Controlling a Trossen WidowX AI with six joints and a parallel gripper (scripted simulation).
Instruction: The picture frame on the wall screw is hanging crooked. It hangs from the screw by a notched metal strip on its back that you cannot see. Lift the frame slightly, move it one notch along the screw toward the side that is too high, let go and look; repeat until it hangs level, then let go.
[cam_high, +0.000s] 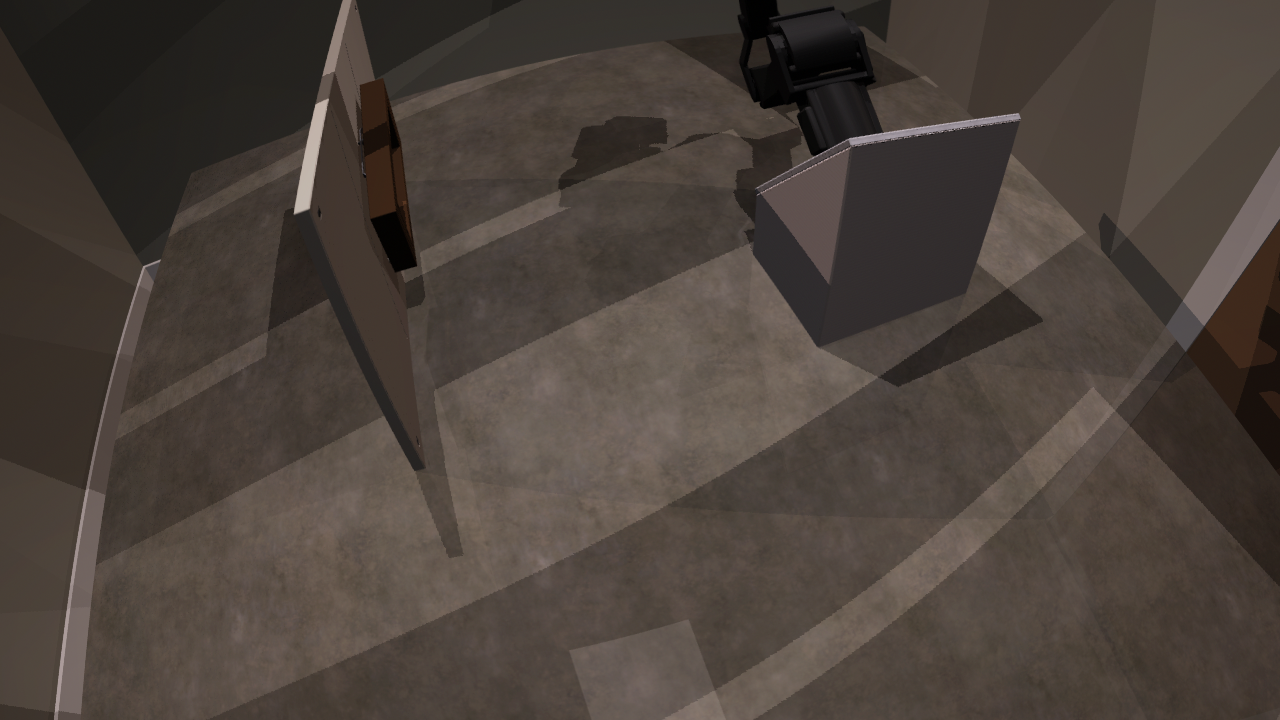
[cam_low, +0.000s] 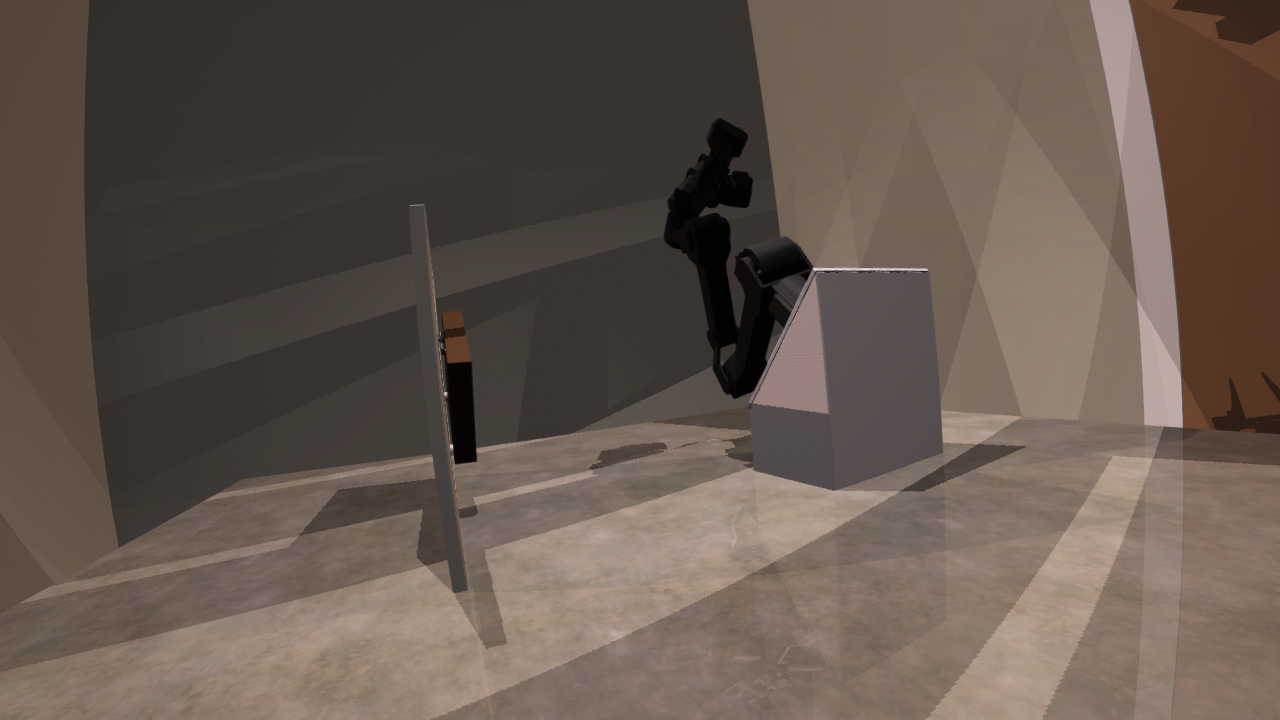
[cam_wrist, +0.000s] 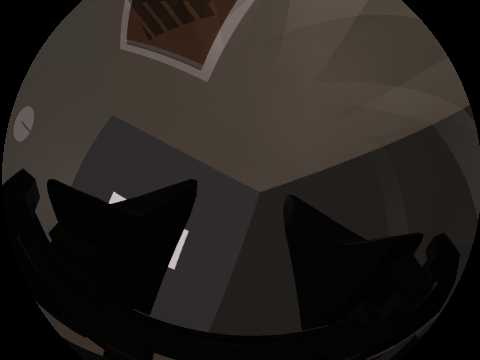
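Now: the brown wooden picture frame 530 mm ahead of my gripper tip, 120 mm to the left of it and 390 mm below it. Round my gripper tip: wall panel 540 mm ahead, 120 mm to the left, 390 mm below.
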